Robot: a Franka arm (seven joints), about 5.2 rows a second.
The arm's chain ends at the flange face. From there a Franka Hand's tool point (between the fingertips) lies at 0.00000 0.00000 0.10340 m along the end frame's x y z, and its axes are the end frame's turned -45 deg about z.
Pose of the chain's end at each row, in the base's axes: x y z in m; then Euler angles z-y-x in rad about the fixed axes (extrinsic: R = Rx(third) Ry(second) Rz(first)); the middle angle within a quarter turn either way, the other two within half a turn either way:
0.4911, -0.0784, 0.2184, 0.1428, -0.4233, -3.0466
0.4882, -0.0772, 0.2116, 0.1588, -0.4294, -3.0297
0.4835, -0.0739, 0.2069, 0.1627, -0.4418, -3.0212
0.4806, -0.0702, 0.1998, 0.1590, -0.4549, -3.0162
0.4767, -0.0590, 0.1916, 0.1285, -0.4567, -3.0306
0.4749, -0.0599, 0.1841, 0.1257, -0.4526, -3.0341
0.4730, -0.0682, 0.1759, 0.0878, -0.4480, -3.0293
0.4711, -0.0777, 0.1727, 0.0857, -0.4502, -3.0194
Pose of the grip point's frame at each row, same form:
0.4486, -0.0695, 0.1246, -0.6426, -0.4233, -3.0466
0.4452, -0.0667, 0.1182, -0.6266, -0.4294, -3.0297
0.4393, -0.0627, 0.1141, -0.6227, -0.4418, -3.0212
0.4352, -0.0586, 0.1076, -0.6264, -0.4549, -3.0162
0.4311, -0.0487, 0.0994, -0.6569, -0.4567, -3.0306
0.4297, -0.0499, 0.0916, -0.6597, -0.4526, -3.0341
0.4282, -0.0578, 0.0833, -0.6976, -0.4480, -3.0293
0.4261, -0.0664, 0.0803, -0.6997, -0.4502, -3.0194

